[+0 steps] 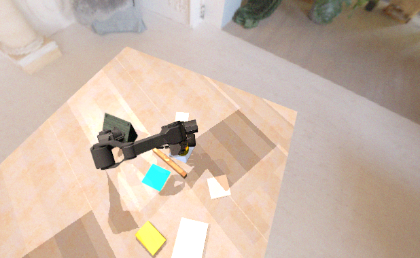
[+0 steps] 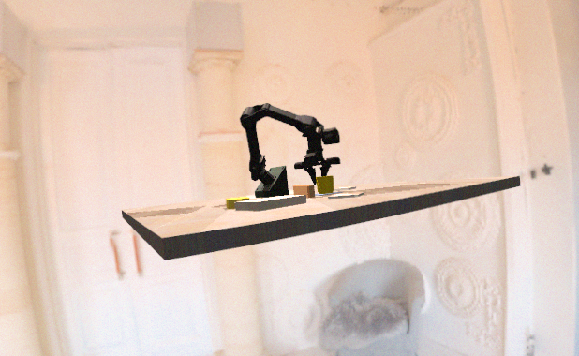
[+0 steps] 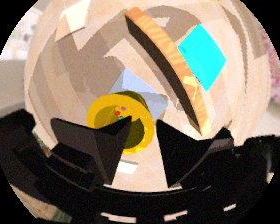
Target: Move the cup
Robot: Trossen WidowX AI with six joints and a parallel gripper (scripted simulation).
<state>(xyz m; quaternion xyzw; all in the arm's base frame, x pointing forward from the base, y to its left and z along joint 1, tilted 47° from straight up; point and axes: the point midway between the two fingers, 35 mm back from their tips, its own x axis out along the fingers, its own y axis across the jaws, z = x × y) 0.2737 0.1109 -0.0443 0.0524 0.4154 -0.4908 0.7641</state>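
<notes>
Now: gripper tip 20 mm short of the cup, 10 mm to the right of it and 10 mm above it. Also, from my gripper tip: wooden bar (10 mm ahead, 80 mm to the right, 30 mm below); cyan pad (10 mm behind, 170 mm to the right, 50 mm below); pale blue pad (20 mm ahead, 10 mm to the left, 50 mm below).
</notes>
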